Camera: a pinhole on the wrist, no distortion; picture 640 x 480 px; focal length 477.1 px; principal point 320.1 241.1 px. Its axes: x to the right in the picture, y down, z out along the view. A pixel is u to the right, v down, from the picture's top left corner.
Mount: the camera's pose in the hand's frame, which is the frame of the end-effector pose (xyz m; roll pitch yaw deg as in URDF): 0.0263 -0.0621 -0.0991 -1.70 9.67 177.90
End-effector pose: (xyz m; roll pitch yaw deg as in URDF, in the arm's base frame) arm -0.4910 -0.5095 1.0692 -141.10 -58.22 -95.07
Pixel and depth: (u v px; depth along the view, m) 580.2 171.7 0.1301
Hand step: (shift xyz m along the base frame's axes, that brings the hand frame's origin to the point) 0.0490 0.0416 -0.0480
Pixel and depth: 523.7 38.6 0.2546
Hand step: 0.0471 -0.0548 -0.1728
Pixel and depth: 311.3 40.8 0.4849
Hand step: 0.1143 -0.3147 -0.2354
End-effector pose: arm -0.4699 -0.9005 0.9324 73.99 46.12 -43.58
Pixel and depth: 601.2 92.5 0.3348
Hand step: -0.1866 -0.0730 0.2254
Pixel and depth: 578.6 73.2 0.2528
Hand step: -0.1239 -0.0442 0.1490
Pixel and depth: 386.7 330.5 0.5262
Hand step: -0.3968 -0.2235 0.0633
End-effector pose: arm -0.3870 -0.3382 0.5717 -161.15 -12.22 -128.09
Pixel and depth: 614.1 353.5 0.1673
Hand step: 0.1494 0.0098 -0.0338
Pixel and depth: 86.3 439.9 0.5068
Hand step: 0.1806 -0.4488 -0.2725
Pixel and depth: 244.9 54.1 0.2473
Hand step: -0.0172 -0.0604 -0.1456
